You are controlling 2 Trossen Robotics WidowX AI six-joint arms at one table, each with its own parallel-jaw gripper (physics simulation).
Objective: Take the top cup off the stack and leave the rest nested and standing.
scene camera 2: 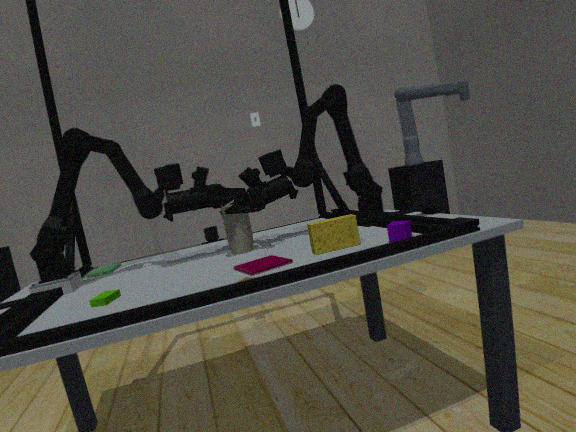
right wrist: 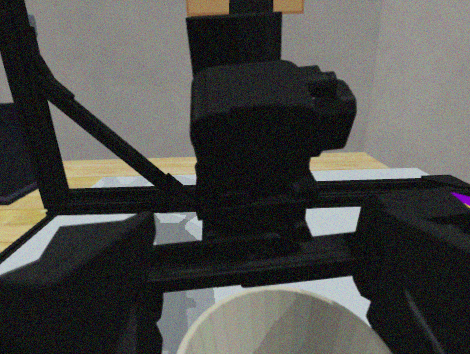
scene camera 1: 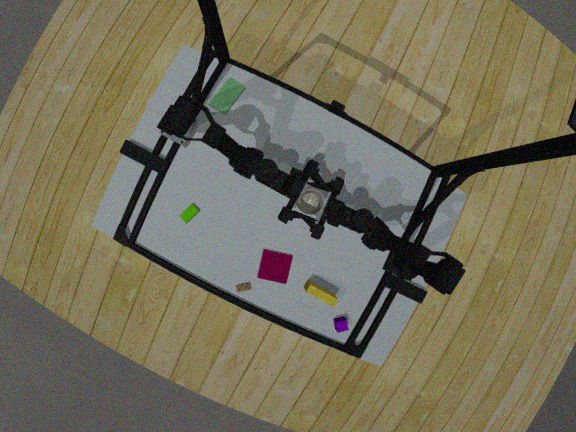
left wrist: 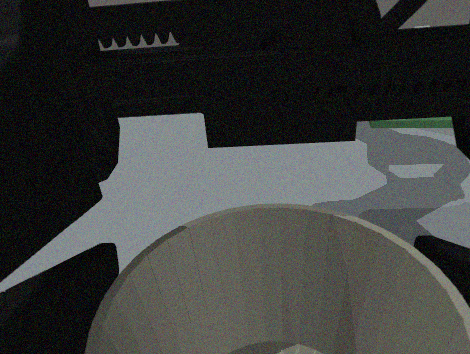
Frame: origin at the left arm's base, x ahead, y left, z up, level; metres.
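Seen in the pictures: left gripper, fingertip midpoint: (scene camera 2: 222, 213) (scene camera 1: 300, 196) (left wrist: 265, 253); right gripper, fingertip midpoint: (scene camera 2: 243, 190) (right wrist: 265, 220) (scene camera 1: 325, 206); left arm's base, origin of the base link: (scene camera 2: 372, 215) (scene camera 1: 401, 262); right arm's base, origin of the base link: (scene camera 2: 55, 278).
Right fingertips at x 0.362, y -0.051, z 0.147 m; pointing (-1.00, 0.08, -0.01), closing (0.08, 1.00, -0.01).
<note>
Pixels of each thing's top centre, then the offset from my right fingertips to it. "*": a spot on its surface instead.
- magenta square, surface spot: (scene camera 2: 263, 265) (scene camera 1: 270, 273) * dy +0.267, dx +0.047, dz -0.160 m
- yellow block, middle of its top: (scene camera 2: 331, 219) (scene camera 1: 322, 296) dy +0.258, dx -0.132, dz -0.098 m
- purple cube, middle of its top: (right wrist: 458, 198) (scene camera 2: 398, 222) (scene camera 1: 342, 326) dy +0.339, dx -0.254, dz -0.128 m
- small brown block, middle of its top: (scene camera 1: 243, 287) dy +0.350, dx +0.111, dz -0.160 m
- lime block, middle of its top: (scene camera 2: 104, 294) (scene camera 1: 188, 213) dy +0.195, dx +0.378, dz -0.153 m
- green flat piece, middle of its top: (left wrist: 417, 109) (scene camera 2: 104, 268) (scene camera 1: 226, 95) dy -0.224, dx +0.434, dz -0.158 m
A grey-beige stack of nested cups (scene camera 1: 310, 201) (scene camera 2: 239, 235) stands upright near the middle of the table. A cup's round rim and inner wall (left wrist: 280, 270) (right wrist: 280, 320) show large in both wrist views; how many cups are nested is hidden. My left gripper (scene camera 1: 318, 204) (scene camera 2: 246, 203) is open, level with the stack's top, its fingers spread to either side of the cup. My right gripper (scene camera 1: 304, 198) is open too, coming from the opposite side, its fingers spread around the top. The two grippers crowd together there, and the fingers hide part of the rim in scene camera 2.
A magenta square (scene camera 1: 275, 266) (scene camera 2: 263, 265), a yellow block (scene camera 1: 321, 293) (scene camera 2: 334, 235), a purple cube (scene camera 1: 341, 324) (scene camera 2: 399, 231) and a small brown block (scene camera 1: 243, 286) lie toward the near edge. A lime block (scene camera 1: 189, 213) (scene camera 2: 105, 298) and a green flat piece (scene camera 1: 227, 95) (scene camera 2: 104, 270) lie at the left.
</note>
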